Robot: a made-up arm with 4 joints.
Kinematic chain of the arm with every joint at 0, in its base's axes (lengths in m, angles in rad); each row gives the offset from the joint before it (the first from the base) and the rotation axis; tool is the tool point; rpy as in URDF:
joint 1: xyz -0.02 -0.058 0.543 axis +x
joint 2: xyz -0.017 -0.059 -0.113 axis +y
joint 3: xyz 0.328 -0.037 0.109 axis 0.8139 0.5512 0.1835
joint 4: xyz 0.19 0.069 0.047 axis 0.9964 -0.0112 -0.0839
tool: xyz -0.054 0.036 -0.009 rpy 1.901 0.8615 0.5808
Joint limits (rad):
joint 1: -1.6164..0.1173
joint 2: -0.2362..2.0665
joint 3: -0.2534..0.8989
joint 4: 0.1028..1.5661
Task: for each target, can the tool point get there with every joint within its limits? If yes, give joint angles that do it. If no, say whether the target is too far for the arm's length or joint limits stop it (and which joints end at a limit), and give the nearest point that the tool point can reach.
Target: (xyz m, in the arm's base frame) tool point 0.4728 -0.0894 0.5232
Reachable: yes | joints -0.2239 0.1927 0.5518 1.3488
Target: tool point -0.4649 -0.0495 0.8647
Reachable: no: joint limits stop it (at a limit: joint 1, joint 2, joint 3, joint 4) | nearest point -0.1278 -0.6490 0.5578 | short by 0.753 m
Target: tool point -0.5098 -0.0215 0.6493
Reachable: no: joint limits stop it (at a limit: joint 1, joint 2, joint 3, joint 4) | nearest point -0.1278 -0.6490 0.5578 | short by 0.740 m
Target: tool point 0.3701 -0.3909 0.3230
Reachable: yes | joints -0.9912 0.9432 0.6057 0.2868
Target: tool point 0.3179 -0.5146 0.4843
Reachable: yes | joints -1.4679 1.1399 -0.1580 0.8776
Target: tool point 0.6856 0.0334 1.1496
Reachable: no: too far | nearest point 0.3943 -0.0312 0.7211 | short by 0.522 m
